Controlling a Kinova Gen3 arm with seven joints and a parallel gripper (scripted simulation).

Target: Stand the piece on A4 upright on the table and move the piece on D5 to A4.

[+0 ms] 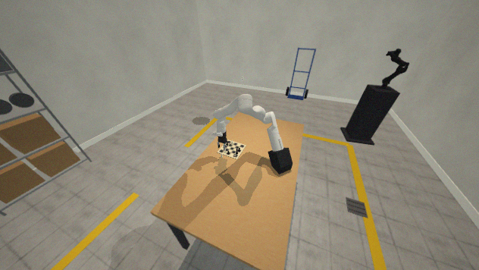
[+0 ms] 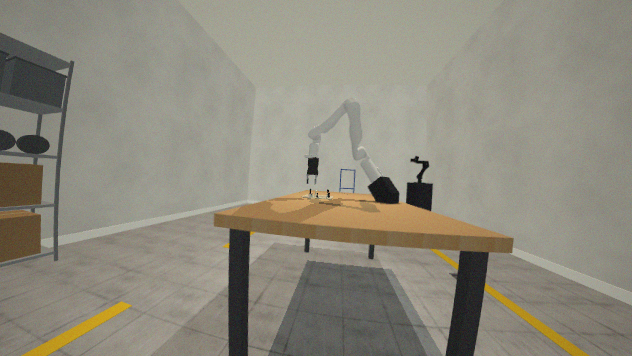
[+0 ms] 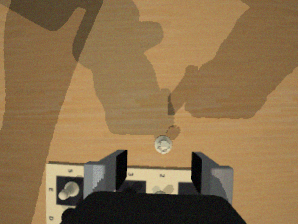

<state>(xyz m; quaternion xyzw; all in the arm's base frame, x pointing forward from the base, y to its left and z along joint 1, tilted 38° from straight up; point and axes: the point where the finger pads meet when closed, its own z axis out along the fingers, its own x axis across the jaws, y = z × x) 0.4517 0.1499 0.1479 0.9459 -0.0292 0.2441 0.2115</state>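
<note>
Right now the small chessboard is 6 cm behind my hand, 12 cm to the right of it and 12 cm below it. Also, from my hand: black piece 1 cm ahead, 17 cm to the right, 9 cm below.
</note>
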